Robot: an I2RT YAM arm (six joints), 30 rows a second.
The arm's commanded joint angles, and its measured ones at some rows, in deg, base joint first. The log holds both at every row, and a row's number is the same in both.
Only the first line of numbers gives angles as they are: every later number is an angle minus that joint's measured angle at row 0.
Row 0, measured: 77.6 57.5 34.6 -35.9 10.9 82.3
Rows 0 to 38, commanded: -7.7 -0.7 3.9 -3.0 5.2 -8.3; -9.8 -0.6 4.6 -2.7 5.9 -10.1; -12.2 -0.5 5.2 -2.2 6.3 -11.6; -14.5 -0.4 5.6 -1.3 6.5 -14.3; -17.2 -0.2 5.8 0.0 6.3 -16.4; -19.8 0.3 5.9 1.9 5.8 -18.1; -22.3 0.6 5.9 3.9 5.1 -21.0; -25.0 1.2 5.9 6.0 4.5 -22.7; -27.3 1.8 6.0 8.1 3.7 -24.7; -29.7 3.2 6.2 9.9 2.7 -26.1; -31.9 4.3 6.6 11.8 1.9 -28.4; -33.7 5.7 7.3 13.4 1.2 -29.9; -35.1 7.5 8.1 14.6 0.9 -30.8; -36.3 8.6 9.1 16.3 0.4 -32.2; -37.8 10.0 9.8 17.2 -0.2 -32.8; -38.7 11.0 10.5 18.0 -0.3 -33.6; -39.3 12.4 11.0 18.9 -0.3 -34.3; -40.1 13.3 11.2 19.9 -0.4 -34.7; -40.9 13.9 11.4 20.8 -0.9 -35.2; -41.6 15.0 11.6 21.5 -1.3 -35.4; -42.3 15.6 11.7 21.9 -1.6 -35.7; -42.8 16.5 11.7 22.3 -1.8 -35.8; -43.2 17.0 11.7 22.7 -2.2 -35.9; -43.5 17.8 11.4 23.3 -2.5 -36.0; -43.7 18.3 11.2 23.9 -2.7 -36.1; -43.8 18.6 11.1 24.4 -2.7 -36.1; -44.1 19.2 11.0 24.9 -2.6 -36.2; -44.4 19.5 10.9 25.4 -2.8 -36.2; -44.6 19.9 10.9 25.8 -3.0 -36.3; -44.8 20.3 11.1 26.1 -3.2 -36.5; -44.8 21.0 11.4 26.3 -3.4 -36.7; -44.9 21.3 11.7 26.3 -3.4 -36.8; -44.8 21.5 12.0 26.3 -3.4 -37.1; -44.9 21.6 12.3 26.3 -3.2 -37.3; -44.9 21.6 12.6 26.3 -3.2 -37.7; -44.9 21.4 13.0 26.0 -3.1 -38.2; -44.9 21.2 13.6 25.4 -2.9 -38.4; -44.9 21.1 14.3 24.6 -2.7 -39.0; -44.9 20.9 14.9 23.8 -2.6 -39.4
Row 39, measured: -44.7 21.3 11.4 24.3 -3.2 -37.3
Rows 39 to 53, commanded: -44.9 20.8 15.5 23.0 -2.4 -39.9; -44.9 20.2 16.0 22.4 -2.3 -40.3; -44.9 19.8 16.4 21.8 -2.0 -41.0; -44.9 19.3 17.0 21.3 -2.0 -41.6; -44.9 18.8 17.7 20.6 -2.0 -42.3; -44.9 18.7 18.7 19.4 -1.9 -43.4; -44.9 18.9 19.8 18.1 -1.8 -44.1; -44.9 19.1 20.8 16.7 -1.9 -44.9; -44.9 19.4 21.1 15.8 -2.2 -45.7; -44.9 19.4 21.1 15.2 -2.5 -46.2; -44.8 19.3 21.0 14.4 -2.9 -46.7; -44.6 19.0 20.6 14.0 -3.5 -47.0; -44.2 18.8 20.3 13.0 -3.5 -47.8; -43.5 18.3 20.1 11.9 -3.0 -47.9; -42.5 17.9 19.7 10.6 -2.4 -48.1
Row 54, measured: -44.5 20.1 20.1 16.9 -3.0 -45.3
